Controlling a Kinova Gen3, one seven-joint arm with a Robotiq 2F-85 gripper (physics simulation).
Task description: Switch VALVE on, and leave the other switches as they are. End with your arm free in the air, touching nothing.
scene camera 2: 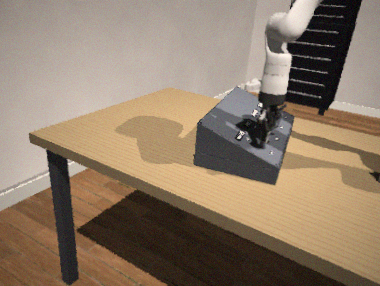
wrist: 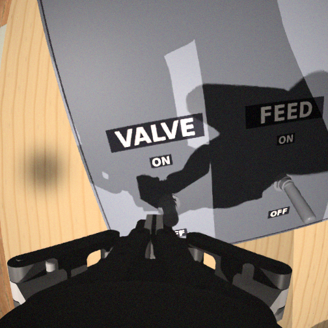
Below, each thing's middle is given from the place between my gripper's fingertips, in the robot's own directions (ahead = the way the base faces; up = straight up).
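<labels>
You'd find the grey sloped switch panel (scene camera 2: pixel 227 138) 120 mm ahead of my hand, 170 mm to the right of it and 30 mm below it.
</labels>
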